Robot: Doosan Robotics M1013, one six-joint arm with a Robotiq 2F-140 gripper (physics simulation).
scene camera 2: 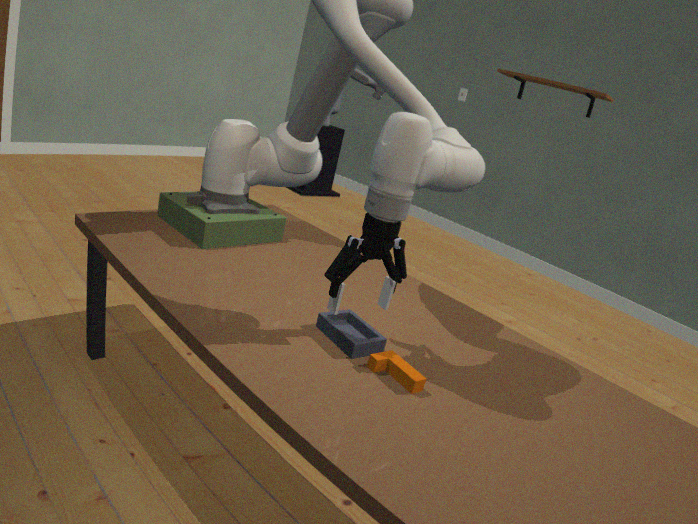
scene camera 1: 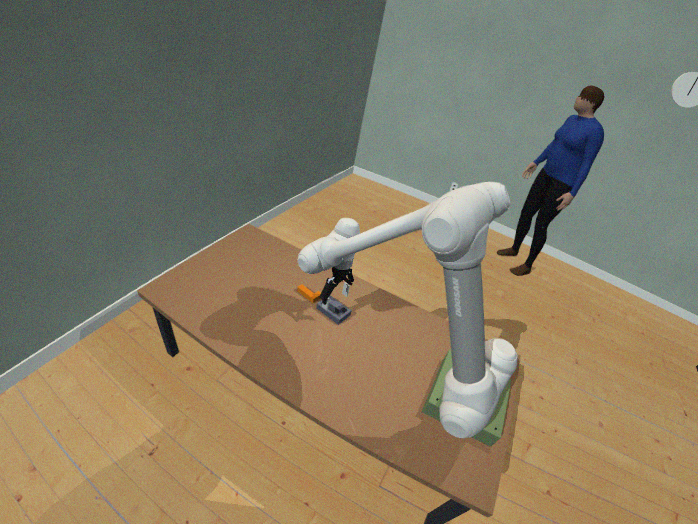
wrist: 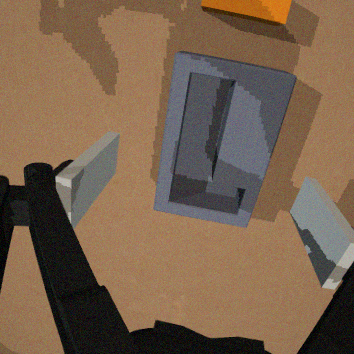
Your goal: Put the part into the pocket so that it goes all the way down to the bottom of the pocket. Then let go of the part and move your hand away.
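Places are measured from the arm's base along level axes (x right, y ahead, z up), in metres.
Where they show: gripper, between the fingertips: (scene camera 2: 358, 308) (scene camera 1: 335, 301) (wrist: 208, 173); arm's base, origin of its link: (scene camera 2: 222, 205).
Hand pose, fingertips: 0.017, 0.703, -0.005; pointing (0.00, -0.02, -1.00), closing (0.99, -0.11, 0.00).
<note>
Things, the pixels of their top centre, and the offset from my fingertips, as dx, dy, dz. "pt": a spot on its surface instead. Level surfaces: height alone.
- orange L-shaped part, centre of its top: (scene camera 2: 398, 366) (scene camera 1: 309, 290) +0.015, +0.159, -0.046
- grey-blue block, centre of its top: (wrist: 216, 151) (scene camera 2: 352, 325) (scene camera 1: 334, 306) +0.006, +0.001, -0.040
- block's L-shaped pocket, a spot on its surface: (wrist: 192, 145) pt -0.015, -0.008, -0.071
- brown table, height of its surface: dz -0.076
The orange L-shaped part (scene camera 1: 307, 293) (scene camera 2: 405, 373) lies flat on the table beside one short end of the grey-blue block (scene camera 1: 338, 319) (scene camera 2: 341, 338) (wrist: 169, 150). In the wrist view only one end of the part (wrist: 250, 7) shows, at the top edge. The block's L-shaped pocket (wrist: 192, 145) is empty; its long leg runs along the left side and its short foot lies at the bottom. My gripper (scene camera 1: 336, 294) (scene camera 2: 359, 309) (wrist: 208, 173) is wide open and empty, with its fingertips above the table and the block. In the wrist view the fingers stand left and right of the block.
The brown table (scene camera 1: 360, 360) (scene camera 2: 253, 338) carries the arm's green base (scene camera 1: 433, 407) (scene camera 2: 242, 232) at one end. A person (scene camera 1: 575, 141) stands on the floor beyond the table. A wooden wall shelf (scene camera 2: 555, 84) hangs at the back right in scene view 2.
</note>
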